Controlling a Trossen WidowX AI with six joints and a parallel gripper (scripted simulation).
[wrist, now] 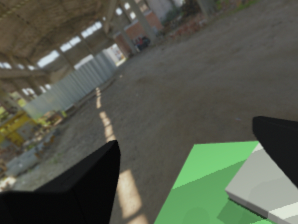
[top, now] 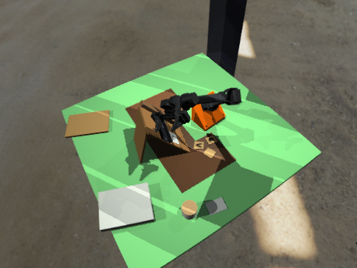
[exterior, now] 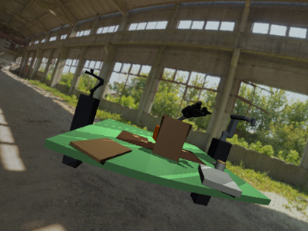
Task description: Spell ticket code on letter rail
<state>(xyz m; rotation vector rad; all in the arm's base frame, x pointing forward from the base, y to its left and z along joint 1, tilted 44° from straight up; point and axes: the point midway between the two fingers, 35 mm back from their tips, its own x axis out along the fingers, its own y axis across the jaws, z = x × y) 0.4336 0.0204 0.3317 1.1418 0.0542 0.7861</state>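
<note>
The white ticket is 290 mm below my gripper tip, 150 mm to the right of it and 120 mm behind it. From my gripper tip the other things lie so: card 400 mm below, 290 mm to the left, 120 mm behind; white slab 380 mm below, 300 mm ahead, 60 mm to the left; short tan cylinder 370 mm below, 250 mm to the left, 20 mm ahead.
</note>
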